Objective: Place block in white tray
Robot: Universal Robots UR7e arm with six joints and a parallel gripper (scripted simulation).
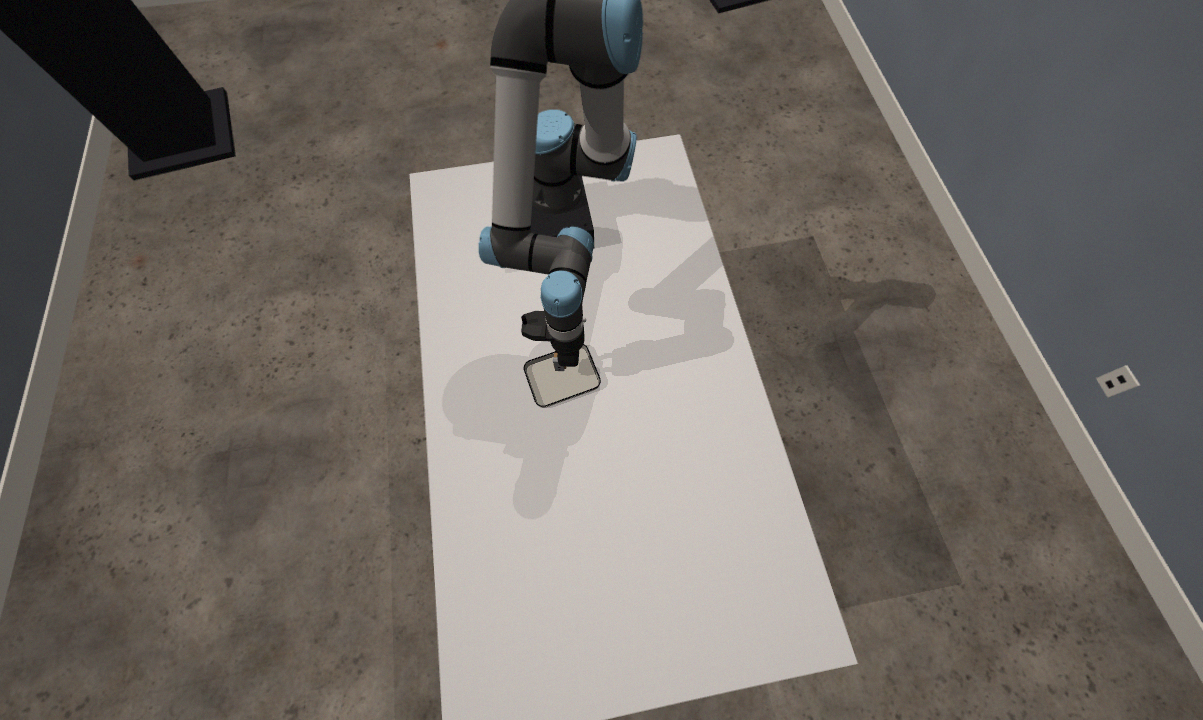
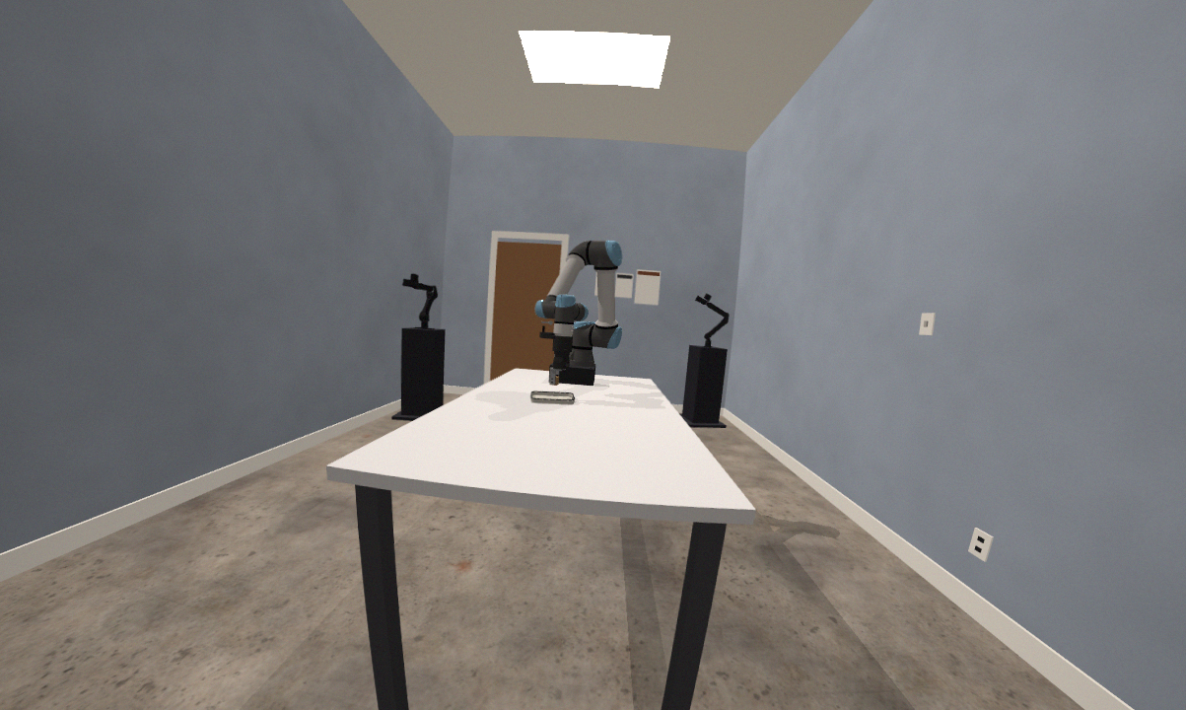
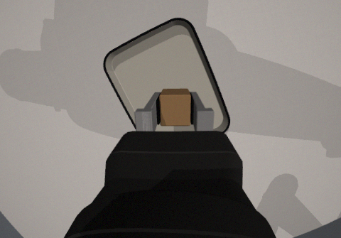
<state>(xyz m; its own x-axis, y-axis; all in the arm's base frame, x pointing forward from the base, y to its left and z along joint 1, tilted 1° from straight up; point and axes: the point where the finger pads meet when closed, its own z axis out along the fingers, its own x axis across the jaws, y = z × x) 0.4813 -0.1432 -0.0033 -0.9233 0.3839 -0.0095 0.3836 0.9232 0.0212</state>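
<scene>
My hand is 70 mm above the white tray and 10 mm short of it. Also, from my hand: small brown block: right at my hand.
</scene>
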